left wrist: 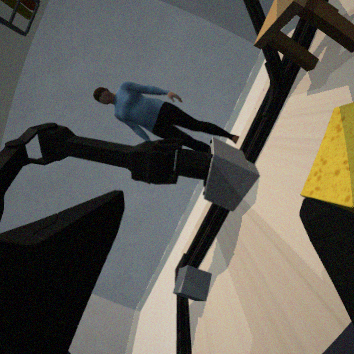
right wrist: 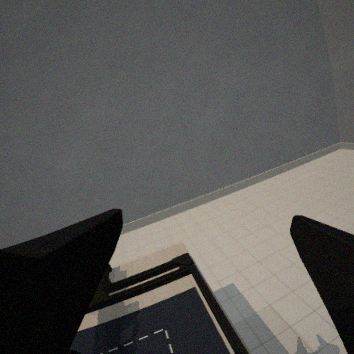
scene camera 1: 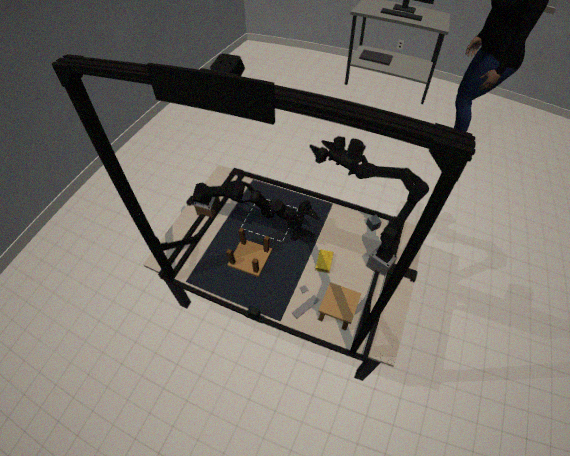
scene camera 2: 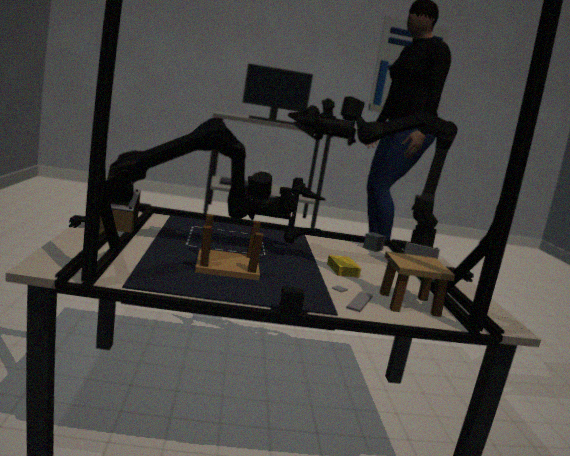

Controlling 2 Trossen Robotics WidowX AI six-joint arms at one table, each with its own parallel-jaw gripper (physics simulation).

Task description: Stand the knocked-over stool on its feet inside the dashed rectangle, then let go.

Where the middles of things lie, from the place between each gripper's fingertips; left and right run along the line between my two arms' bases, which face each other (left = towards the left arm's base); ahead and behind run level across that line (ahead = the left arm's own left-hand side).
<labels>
My left gripper is now 8 cm past the yellow sponge [left wrist: 322,183], 7 cm to the left of it and 12 cm above it.
Right now my right hand is 340 mm past the yellow sponge, 180 mm to the left of it and 380 mm above it.
</labels>
